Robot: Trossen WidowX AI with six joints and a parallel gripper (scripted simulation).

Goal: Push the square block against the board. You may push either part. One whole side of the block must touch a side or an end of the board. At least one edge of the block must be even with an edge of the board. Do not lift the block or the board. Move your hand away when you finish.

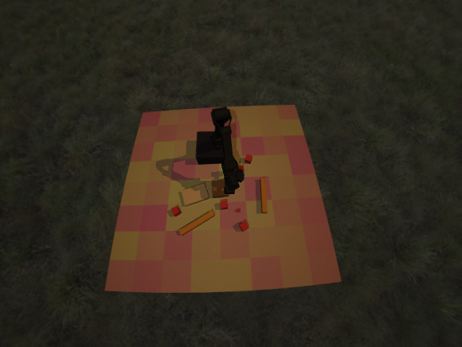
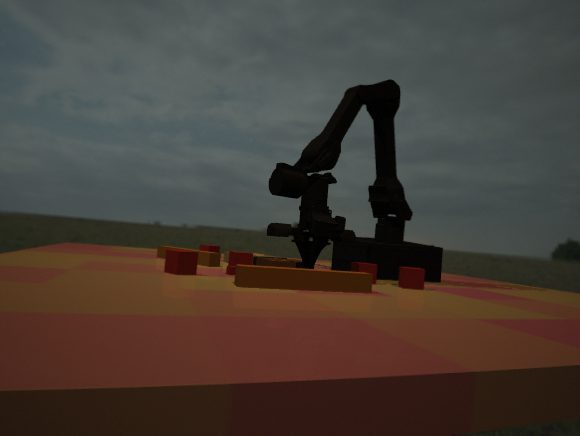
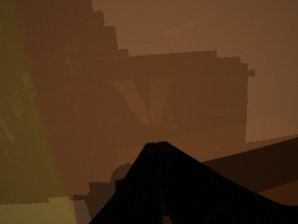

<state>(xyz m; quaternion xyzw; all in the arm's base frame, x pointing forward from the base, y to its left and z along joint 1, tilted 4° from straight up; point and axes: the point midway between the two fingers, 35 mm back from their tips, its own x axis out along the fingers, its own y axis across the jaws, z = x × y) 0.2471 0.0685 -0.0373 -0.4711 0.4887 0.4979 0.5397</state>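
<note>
Right now the flat tan board is 22 cm to the right of my gripper tip, 6 cm ahead of it and 1 cm above it. The rest, counted from my gripper tip: brown square block: 6 cm to the right, 3 cm ahead, 1 cm above.
</note>
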